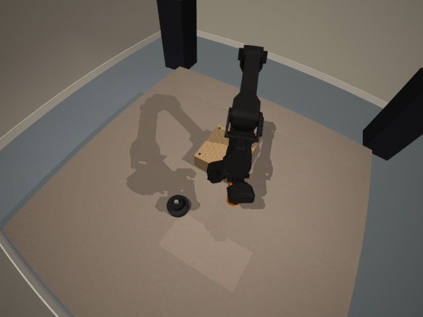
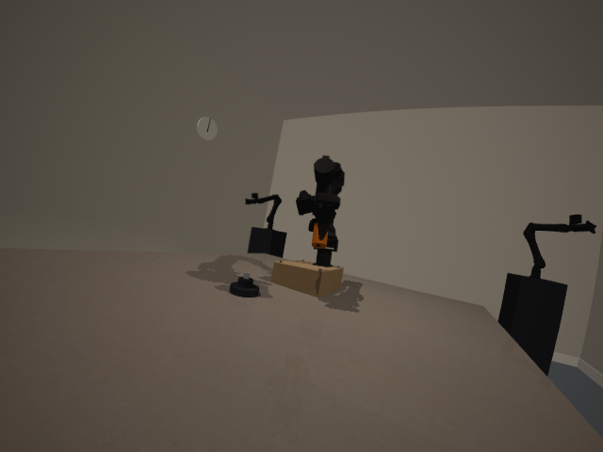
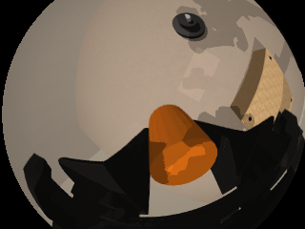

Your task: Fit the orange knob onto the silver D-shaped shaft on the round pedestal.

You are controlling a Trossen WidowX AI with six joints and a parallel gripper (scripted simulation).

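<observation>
My gripper tip is now 3 cm below the orange knob, 1 cm to the left of it and 1 cm past it. Round my gripper tip: black round pedestal: 18 cm to the right, 15 cm below, 6 cm ahead.
</observation>
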